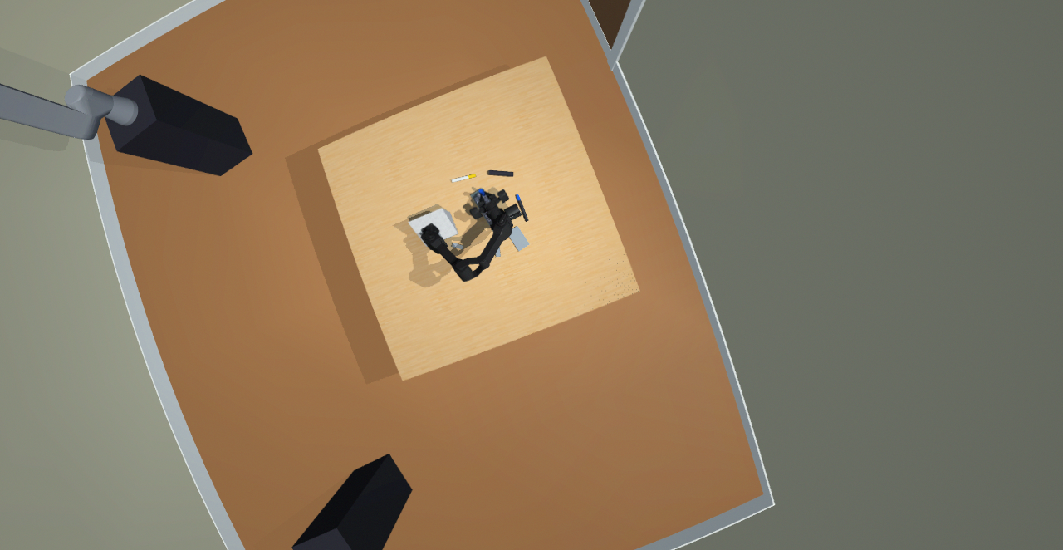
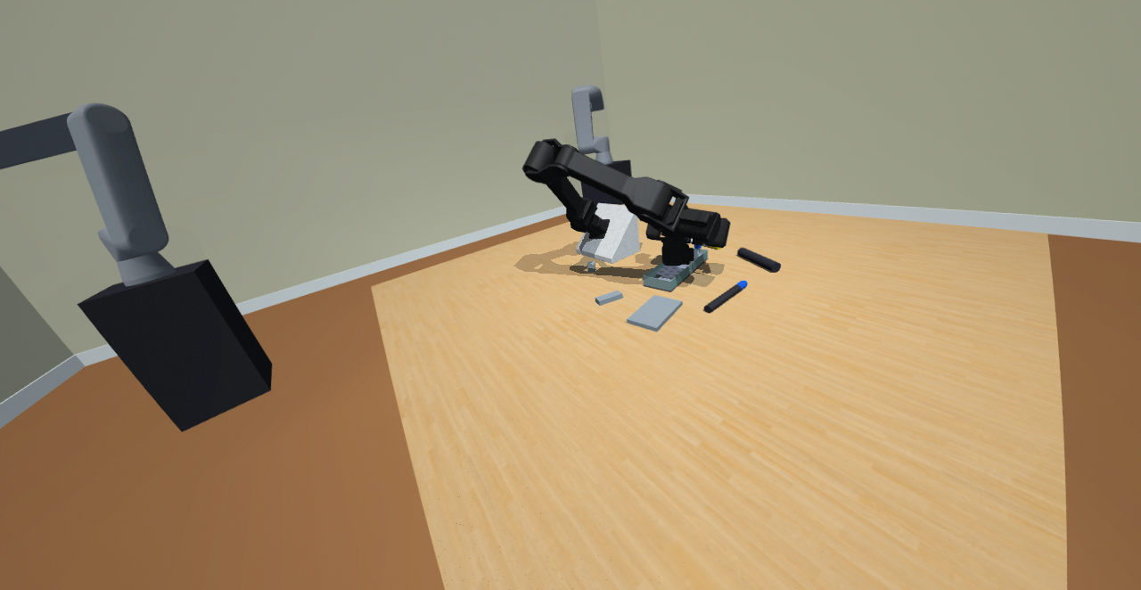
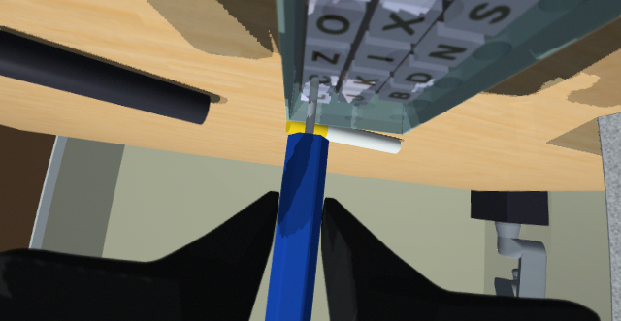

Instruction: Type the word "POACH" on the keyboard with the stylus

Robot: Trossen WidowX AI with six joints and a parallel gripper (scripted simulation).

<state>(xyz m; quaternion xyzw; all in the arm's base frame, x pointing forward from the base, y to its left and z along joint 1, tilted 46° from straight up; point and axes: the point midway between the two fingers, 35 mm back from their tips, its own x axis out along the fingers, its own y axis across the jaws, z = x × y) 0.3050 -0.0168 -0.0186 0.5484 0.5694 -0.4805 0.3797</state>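
The yellow-capped white marker is 40 mm behind my gripper tip, 130 mm to the left of it and 60 mm below it. The rest, counted from my gripper tip: black cylinder (130 mm ahead, 60 mm to the left, 60 mm below); then grey stylus tip (50 mm below); then blue stylus (20 mm below).
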